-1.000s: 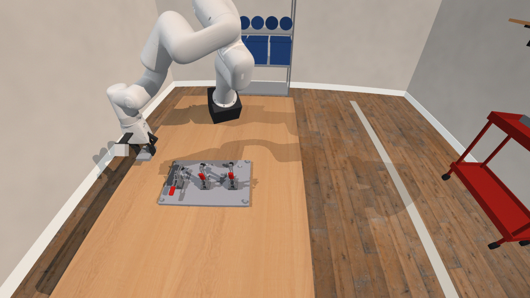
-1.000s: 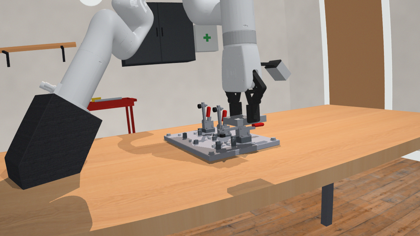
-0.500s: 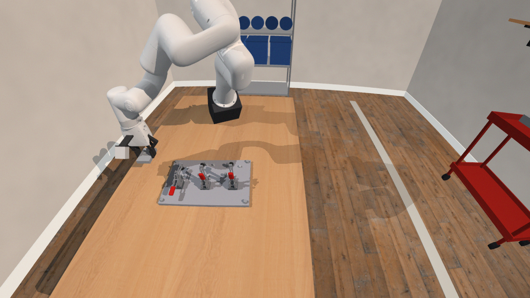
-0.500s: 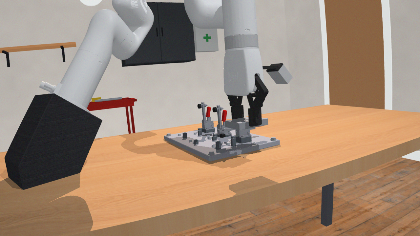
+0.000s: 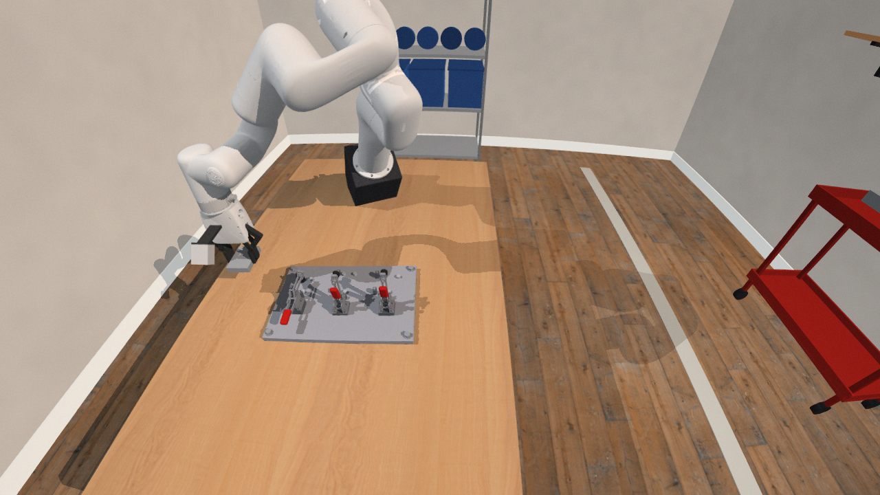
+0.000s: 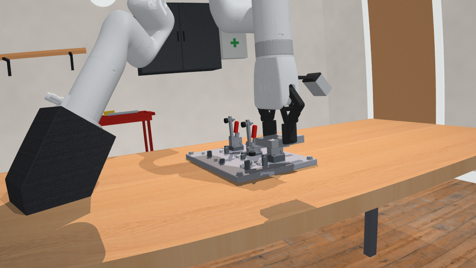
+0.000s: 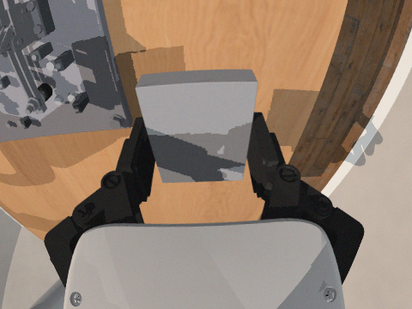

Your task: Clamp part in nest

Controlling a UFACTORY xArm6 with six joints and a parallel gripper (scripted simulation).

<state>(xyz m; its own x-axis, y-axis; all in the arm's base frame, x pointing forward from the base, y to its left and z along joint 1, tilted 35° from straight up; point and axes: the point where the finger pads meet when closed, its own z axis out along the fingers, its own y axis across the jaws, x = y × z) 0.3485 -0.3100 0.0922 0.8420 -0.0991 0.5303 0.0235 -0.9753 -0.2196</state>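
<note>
The part lies 1 cm below my hand. Also, from my hand: grey fixture plate (5 cm ahead, 26 cm to the left, 10 cm below).
</note>
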